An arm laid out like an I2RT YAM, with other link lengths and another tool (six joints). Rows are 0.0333 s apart.
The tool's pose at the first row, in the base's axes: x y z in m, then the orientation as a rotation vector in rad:
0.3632 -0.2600 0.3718 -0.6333 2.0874 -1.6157
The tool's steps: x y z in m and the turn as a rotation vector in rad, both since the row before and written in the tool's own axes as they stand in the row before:
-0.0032 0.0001 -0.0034 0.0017 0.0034 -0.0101
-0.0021 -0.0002 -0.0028 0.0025 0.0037 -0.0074
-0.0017 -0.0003 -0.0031 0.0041 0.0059 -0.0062
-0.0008 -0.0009 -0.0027 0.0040 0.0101 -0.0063
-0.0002 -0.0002 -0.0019 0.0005 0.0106 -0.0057
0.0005 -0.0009 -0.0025 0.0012 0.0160 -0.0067
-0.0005 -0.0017 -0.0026 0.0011 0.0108 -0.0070
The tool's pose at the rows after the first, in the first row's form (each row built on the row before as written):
0.3638 -0.2554 0.3727 -0.6420 2.0883 -1.6250
0.3639 -0.2520 0.3736 -0.6471 2.0886 -1.6338
0.3635 -0.2486 0.3747 -0.6488 2.0889 -1.6449
0.3627 -0.2462 0.3762 -0.6477 2.0922 -1.6587
0.3618 -0.2446 0.3768 -0.6467 2.0991 -1.6692
0.3601 -0.2431 0.3782 -0.6428 2.1091 -1.6845
0.3593 -0.2410 0.3804 -0.6429 2.1156 -1.6964

